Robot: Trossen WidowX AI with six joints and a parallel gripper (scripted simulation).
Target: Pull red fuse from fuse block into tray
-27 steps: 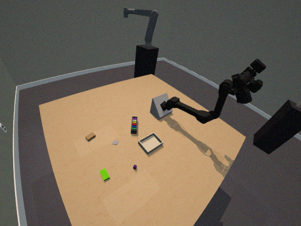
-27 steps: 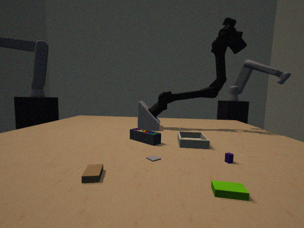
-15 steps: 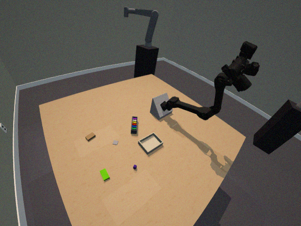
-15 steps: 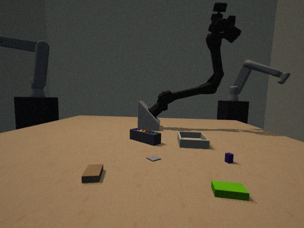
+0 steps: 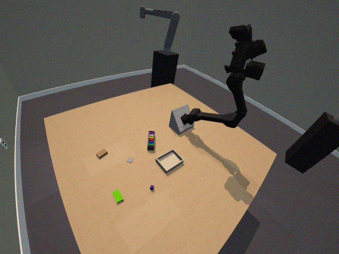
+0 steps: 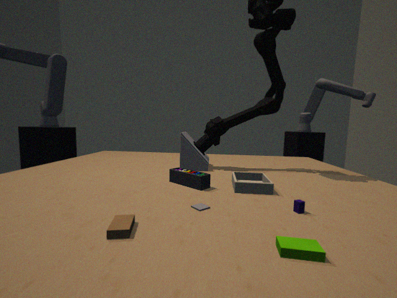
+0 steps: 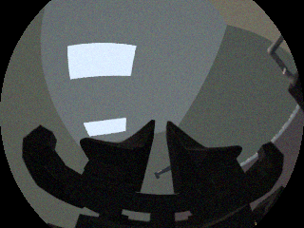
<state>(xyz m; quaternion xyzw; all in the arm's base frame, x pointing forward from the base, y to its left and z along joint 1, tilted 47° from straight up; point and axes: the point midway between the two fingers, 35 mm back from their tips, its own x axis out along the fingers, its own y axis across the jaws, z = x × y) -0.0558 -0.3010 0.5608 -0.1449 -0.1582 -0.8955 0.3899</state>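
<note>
Right now my gripper tip is 280 mm short of the red fuse, 230 mm to the left of it and 690 mm above it. The rest, counted from my gripper tip: grey tray: 300 mm ahead, 60 mm to the right, 710 mm below; then purple cube: 490 mm ahead, 10 mm to the right, 700 mm below; then grey tile: 460 mm ahead, 220 mm to the right, 720 mm below.
</note>
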